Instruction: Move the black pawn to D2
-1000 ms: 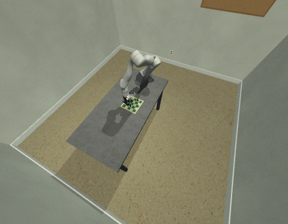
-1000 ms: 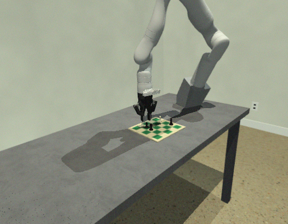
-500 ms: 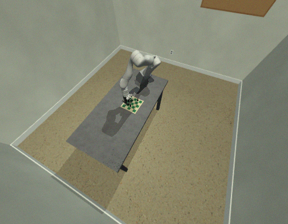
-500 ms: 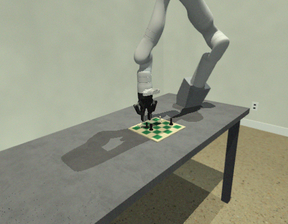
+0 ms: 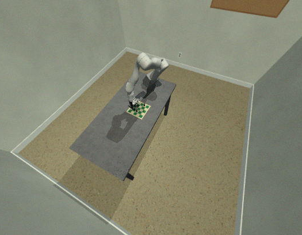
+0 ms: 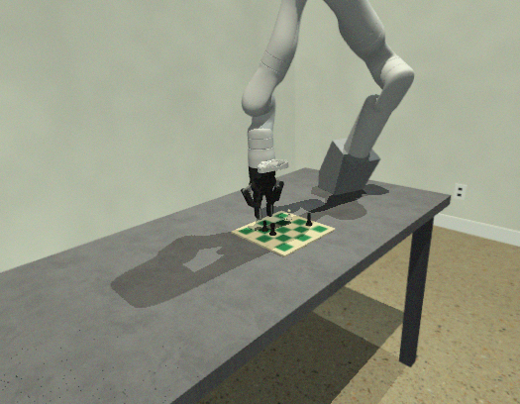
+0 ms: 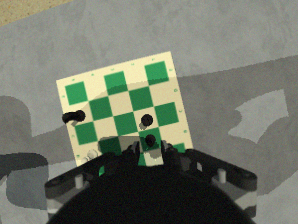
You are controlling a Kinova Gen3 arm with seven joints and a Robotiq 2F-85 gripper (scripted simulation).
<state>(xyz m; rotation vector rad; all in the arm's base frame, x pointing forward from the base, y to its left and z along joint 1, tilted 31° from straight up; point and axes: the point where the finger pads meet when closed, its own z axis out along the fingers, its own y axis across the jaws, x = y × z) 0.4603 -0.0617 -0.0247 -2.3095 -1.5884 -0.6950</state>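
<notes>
Now: the black pawn 50 mm below my hand. The rest, counted from my hand: white piece: 110 mm behind, 10 mm to the left, 50 mm below; then green-and-cream chessboard: 30 mm behind, 40 mm to the left, 60 mm below.
</notes>
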